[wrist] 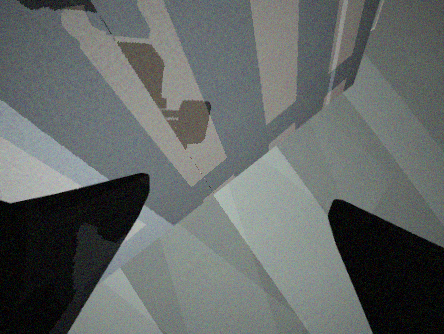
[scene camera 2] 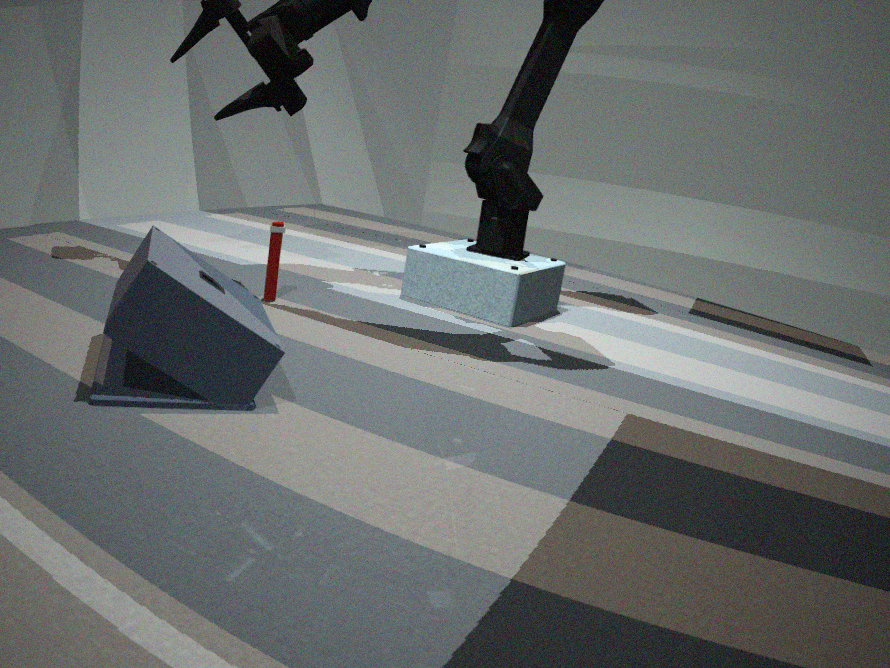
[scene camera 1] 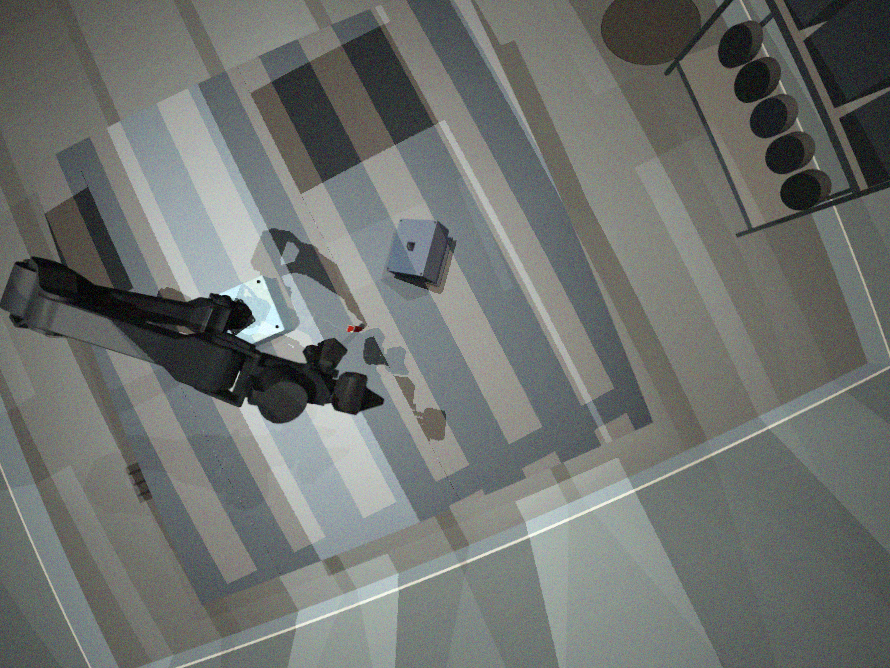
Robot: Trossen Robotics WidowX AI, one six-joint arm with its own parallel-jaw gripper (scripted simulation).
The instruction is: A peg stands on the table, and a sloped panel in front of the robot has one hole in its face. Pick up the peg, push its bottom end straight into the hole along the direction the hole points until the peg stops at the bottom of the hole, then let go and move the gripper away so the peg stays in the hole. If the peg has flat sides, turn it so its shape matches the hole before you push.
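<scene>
Gripper (scene camera 2: 193, 90), in the wrist view at (wrist: 240, 195) and in scene camera 1 at (scene camera 1: 368, 399): open, holding nothing. A sloped panel (scene camera 2: 222, 346) is also present.
</scene>
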